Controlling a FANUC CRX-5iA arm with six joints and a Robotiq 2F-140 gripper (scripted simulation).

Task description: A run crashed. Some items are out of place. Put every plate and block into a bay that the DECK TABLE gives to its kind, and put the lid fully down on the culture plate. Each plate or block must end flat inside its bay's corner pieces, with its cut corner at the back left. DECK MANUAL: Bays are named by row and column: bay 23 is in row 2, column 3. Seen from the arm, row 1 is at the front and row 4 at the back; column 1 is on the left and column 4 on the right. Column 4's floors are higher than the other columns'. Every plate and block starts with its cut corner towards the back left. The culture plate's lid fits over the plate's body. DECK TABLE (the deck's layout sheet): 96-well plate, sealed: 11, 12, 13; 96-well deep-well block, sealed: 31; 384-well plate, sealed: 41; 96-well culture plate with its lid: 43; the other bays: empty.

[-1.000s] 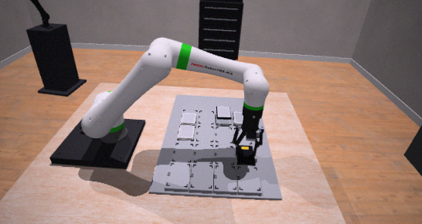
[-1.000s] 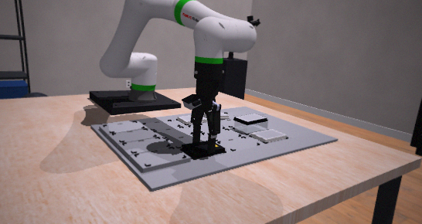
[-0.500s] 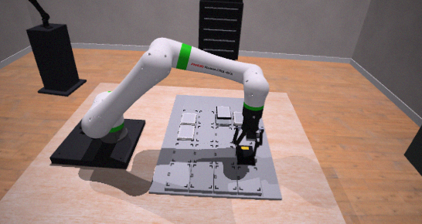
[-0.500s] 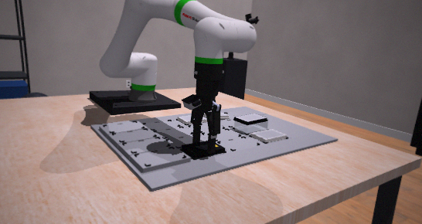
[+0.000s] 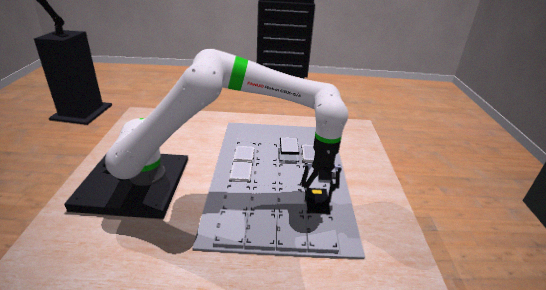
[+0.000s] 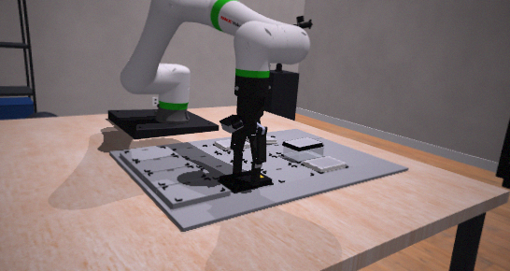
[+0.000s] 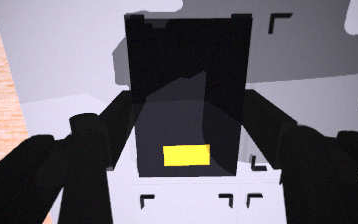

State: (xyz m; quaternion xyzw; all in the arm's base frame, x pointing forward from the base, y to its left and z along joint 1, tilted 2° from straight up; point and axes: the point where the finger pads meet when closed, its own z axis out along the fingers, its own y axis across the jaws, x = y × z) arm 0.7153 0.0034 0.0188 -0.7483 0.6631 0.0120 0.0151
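Now: hand 150 mm past the sealed 96-well plate, 310 mm to the right of it and 10 mm below it. From my hand the other things lie so: pale 96-well plate: 340 mm behind, 120 mm to the left, 30 mm below; then bay label 33: 150 mm behind, 20 mm to the right, 40 mm below; then white plate: 350 mm behind, 240 mm to the left, 20 mm below.
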